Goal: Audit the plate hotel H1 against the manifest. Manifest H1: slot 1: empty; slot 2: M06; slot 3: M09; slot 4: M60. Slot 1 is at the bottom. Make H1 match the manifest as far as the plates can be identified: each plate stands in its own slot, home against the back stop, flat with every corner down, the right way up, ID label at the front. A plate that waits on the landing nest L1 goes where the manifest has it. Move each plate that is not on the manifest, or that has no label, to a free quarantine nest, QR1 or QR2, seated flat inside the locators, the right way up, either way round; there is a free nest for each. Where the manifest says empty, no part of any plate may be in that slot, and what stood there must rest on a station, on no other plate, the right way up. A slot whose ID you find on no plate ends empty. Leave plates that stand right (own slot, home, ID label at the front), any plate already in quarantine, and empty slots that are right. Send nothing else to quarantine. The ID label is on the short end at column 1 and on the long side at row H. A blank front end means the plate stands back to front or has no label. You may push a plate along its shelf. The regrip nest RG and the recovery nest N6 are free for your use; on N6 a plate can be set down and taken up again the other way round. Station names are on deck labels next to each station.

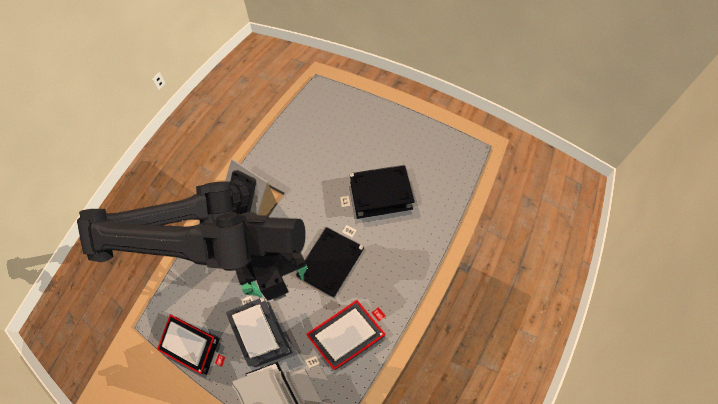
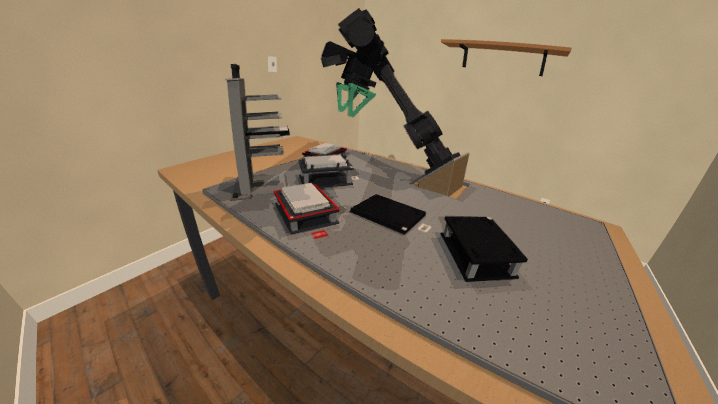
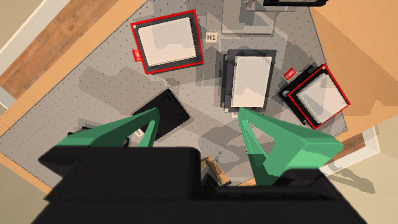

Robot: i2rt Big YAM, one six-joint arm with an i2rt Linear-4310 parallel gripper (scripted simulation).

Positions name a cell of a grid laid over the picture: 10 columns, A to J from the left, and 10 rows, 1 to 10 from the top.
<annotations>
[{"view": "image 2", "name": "gripper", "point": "E3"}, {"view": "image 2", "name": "white plate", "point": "E5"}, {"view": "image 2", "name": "flat black nest N6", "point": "F6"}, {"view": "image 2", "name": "plate hotel H1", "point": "D3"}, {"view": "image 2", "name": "black landing nest L1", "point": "G6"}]
</annotations>
